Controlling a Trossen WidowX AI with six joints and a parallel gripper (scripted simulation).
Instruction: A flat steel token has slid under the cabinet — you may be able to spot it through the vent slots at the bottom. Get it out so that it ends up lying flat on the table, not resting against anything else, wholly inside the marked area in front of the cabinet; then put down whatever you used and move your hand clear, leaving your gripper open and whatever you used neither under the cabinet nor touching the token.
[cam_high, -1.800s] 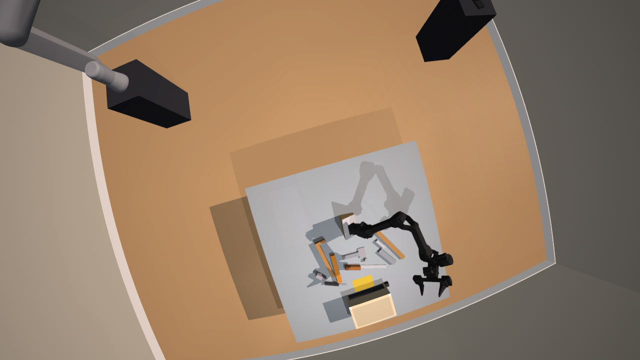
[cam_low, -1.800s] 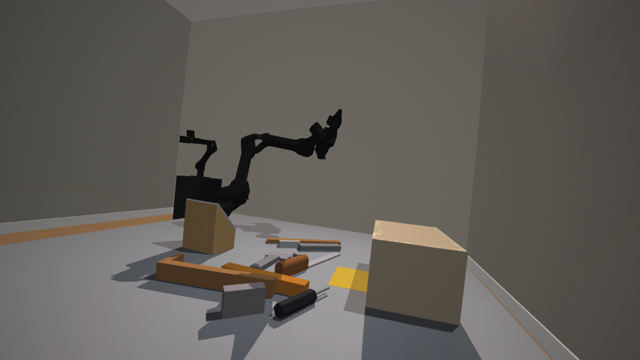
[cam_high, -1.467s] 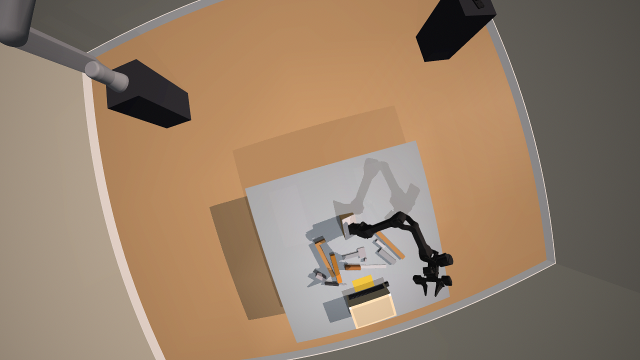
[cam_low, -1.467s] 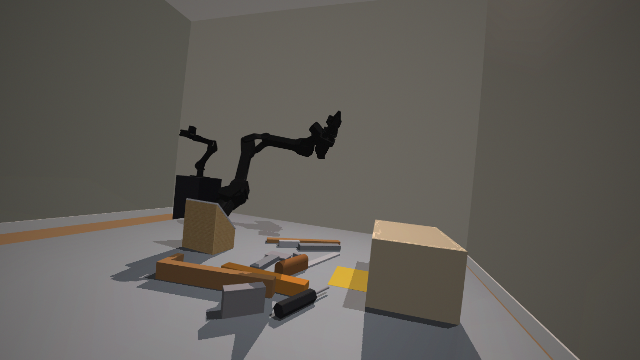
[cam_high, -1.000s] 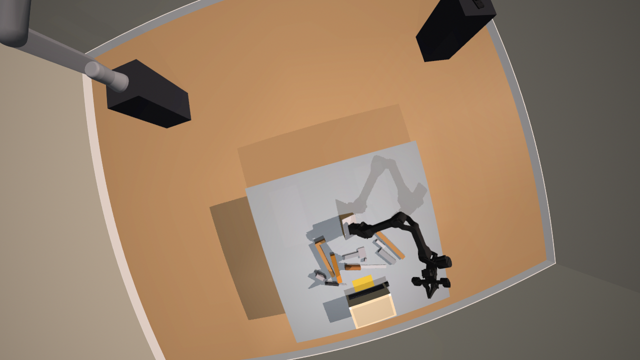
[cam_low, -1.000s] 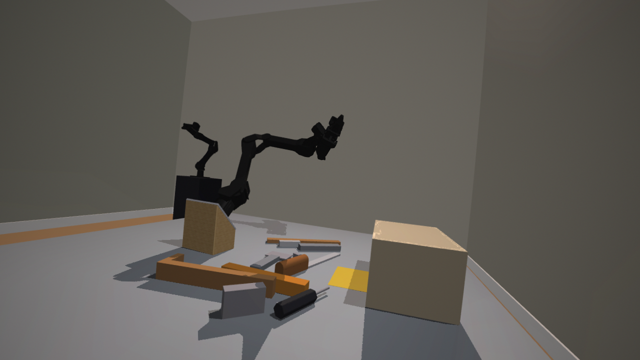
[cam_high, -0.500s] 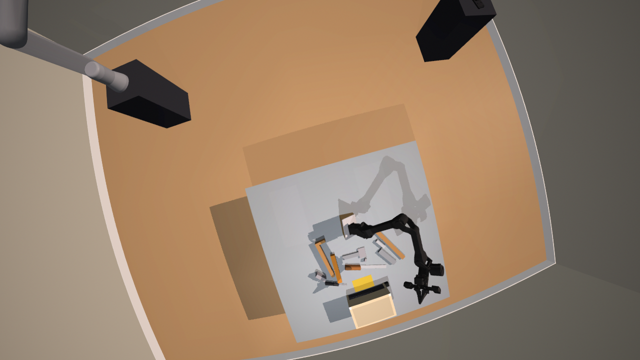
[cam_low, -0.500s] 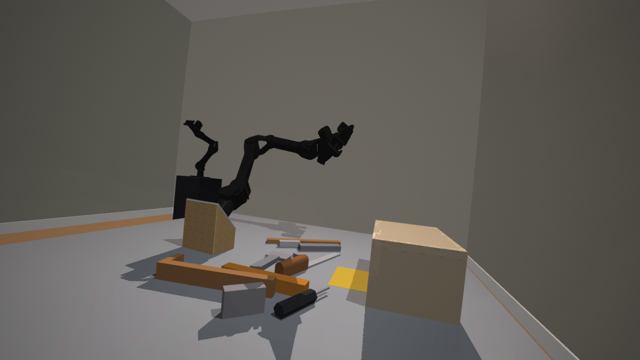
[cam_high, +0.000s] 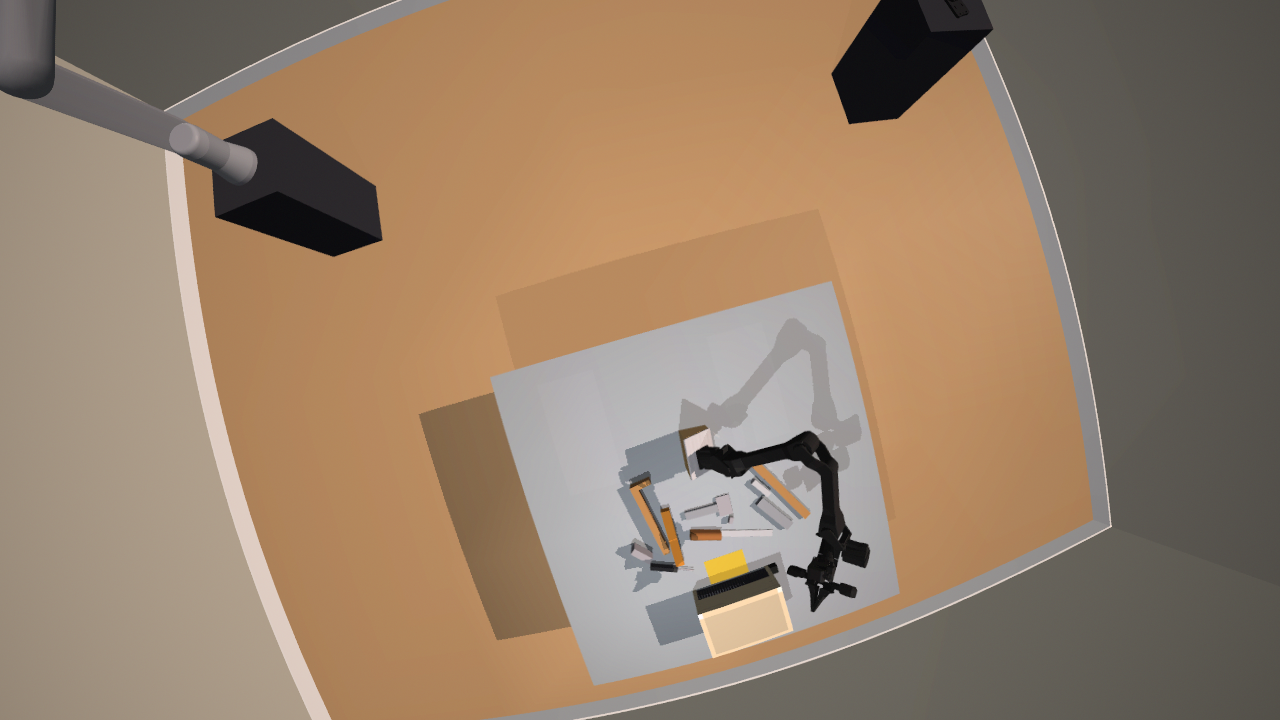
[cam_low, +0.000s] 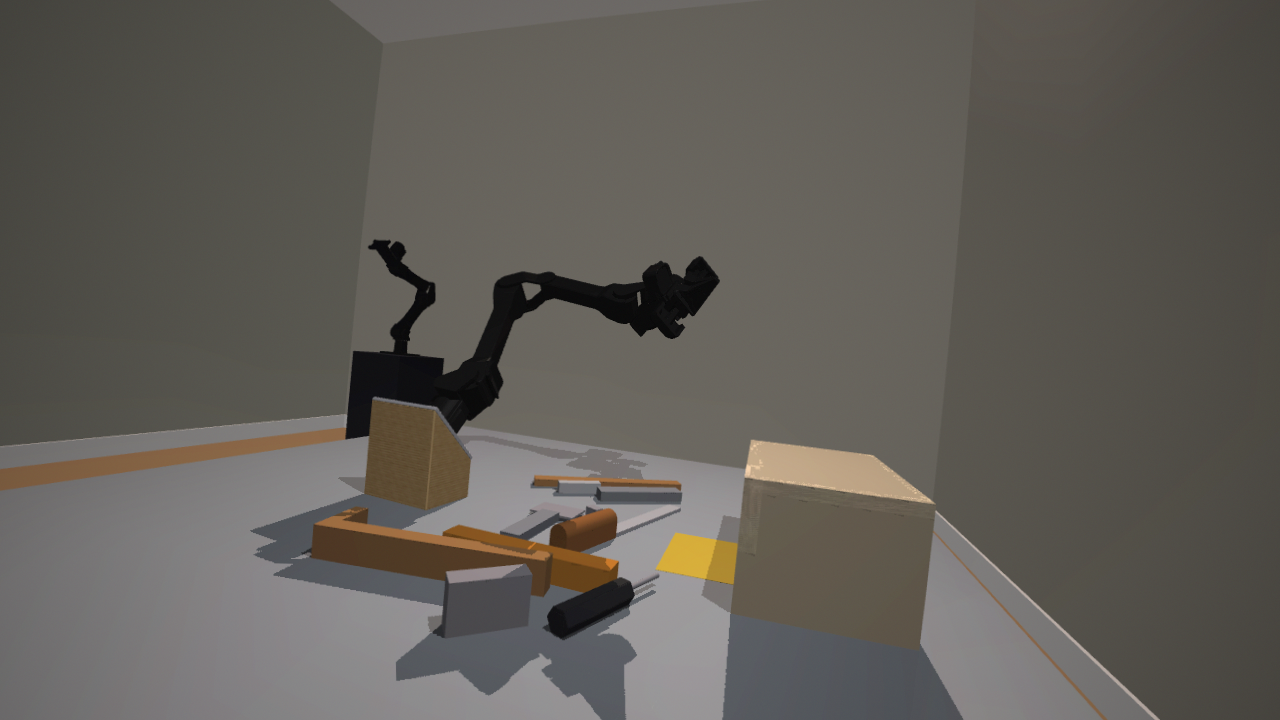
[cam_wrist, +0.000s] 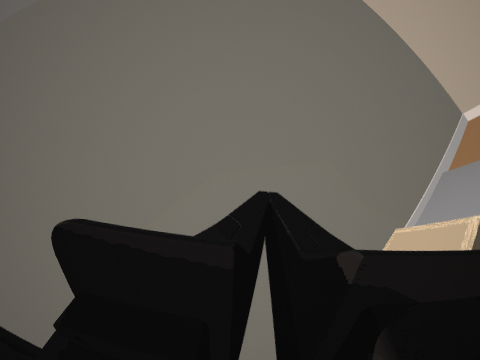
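Right now my gripper tip is 20 cm past the grey t-shaped piece, 17 cm to the left of it and 41 cm above it. The rest, counted from my gripper tip: grey bar: 12 cm behind, 5 cm to the left, 41 cm below; then orange stick: 20 cm behind, 9 cm to the left, 41 cm below; then grey cube: 14 cm behind, 11 cm to the right, 40 cm below.
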